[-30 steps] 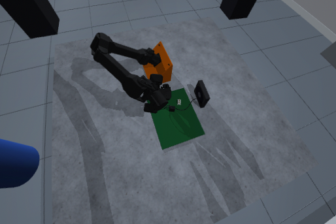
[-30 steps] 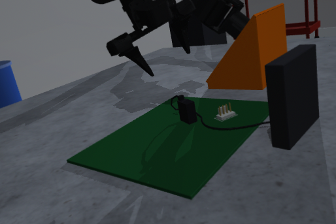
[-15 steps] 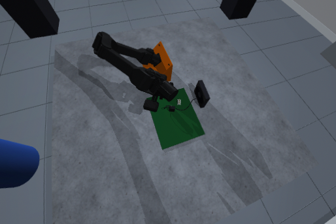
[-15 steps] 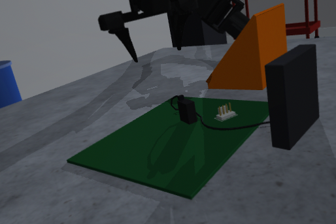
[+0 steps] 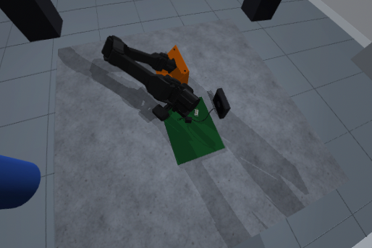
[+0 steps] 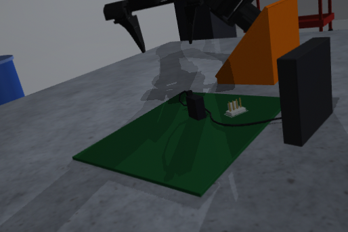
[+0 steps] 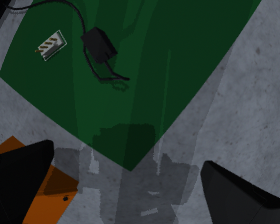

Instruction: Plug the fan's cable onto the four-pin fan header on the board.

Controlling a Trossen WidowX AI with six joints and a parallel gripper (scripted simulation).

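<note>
My gripper tip is now 30 mm short of the black fan plug, 70 mm to the right of it and 100 mm above it. From my gripper tip the other things lie so: black fan 240 mm to the left, 70 mm below; then green board 60 mm ahead, 80 mm to the left, 140 mm below; then white four-pin fan header 10 mm behind, 130 mm to the left, 120 mm below.
</note>
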